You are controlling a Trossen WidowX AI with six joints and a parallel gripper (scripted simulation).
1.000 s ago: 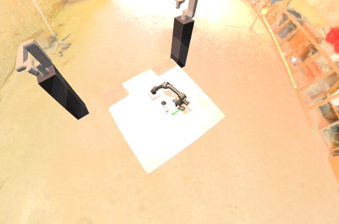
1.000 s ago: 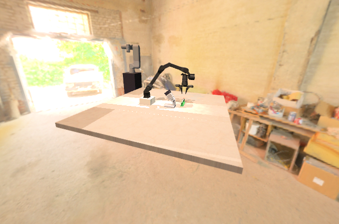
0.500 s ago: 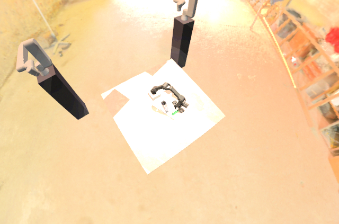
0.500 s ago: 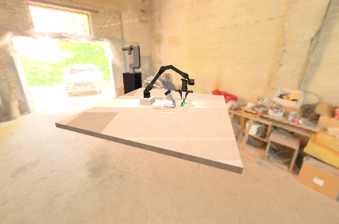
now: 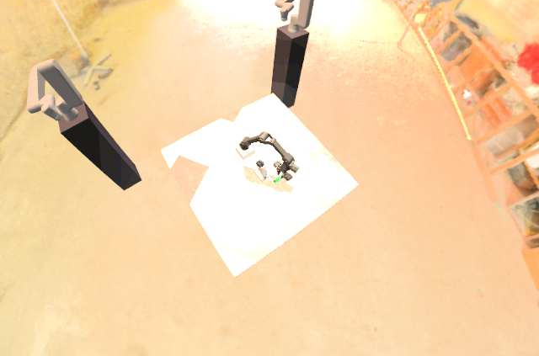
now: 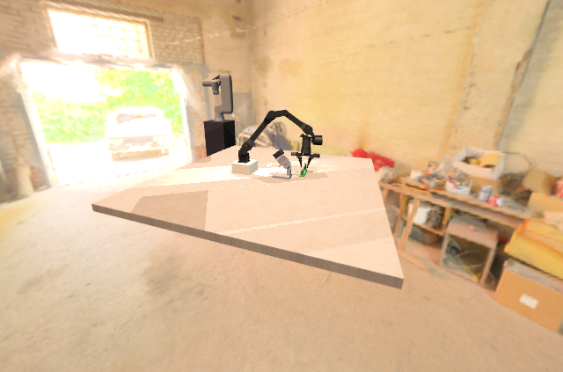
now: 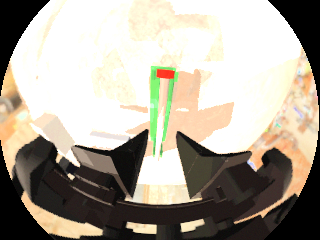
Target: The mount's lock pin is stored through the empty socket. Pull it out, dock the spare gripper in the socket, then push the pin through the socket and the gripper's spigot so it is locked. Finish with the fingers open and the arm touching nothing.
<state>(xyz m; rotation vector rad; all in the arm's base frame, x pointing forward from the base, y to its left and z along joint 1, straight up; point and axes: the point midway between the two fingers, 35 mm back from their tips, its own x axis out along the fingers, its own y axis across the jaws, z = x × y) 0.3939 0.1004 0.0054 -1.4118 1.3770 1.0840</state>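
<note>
Now: gripper tip 20 mm above the green strip and 10 mm to the right of it. Also, from my gripper tip: grey mount 100 mm to the right, 100 mm behind, 10 mm above; then spare gripper 120 mm behind, 100 mm to the right, 80 mm above.
</note>
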